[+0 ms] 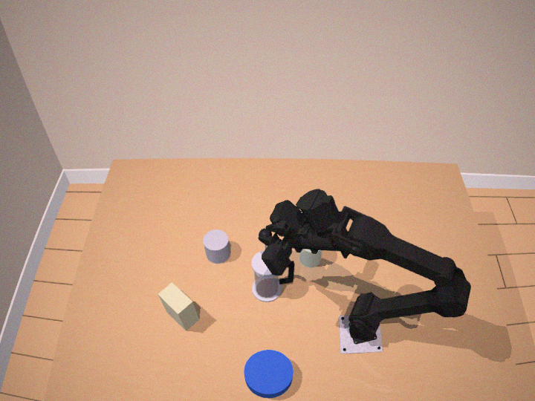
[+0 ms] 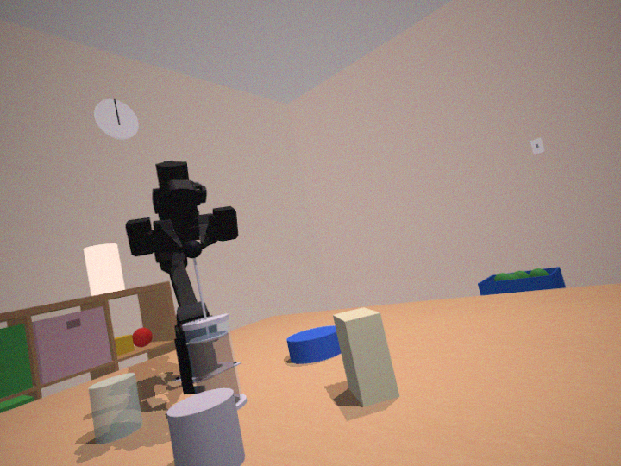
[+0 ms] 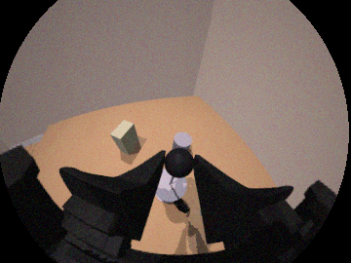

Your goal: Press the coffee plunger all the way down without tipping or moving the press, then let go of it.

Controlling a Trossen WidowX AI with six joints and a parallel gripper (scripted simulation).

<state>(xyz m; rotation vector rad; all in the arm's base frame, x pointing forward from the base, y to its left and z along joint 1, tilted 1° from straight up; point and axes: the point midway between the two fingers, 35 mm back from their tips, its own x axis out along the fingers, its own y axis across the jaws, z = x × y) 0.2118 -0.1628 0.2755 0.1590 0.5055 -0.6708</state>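
Right now the coffee press is 2 cm behind my gripper tip and 13 cm below it. From my gripper tip the other things lie so: blue disc 3 cm ahead, 26 cm to the left, 24 cm below; then pale green cylinder 14 cm behind, 7 cm to the right, 22 cm below; then lilac-grey cylinder 11 cm ahead, 14 cm to the right, 22 cm below.
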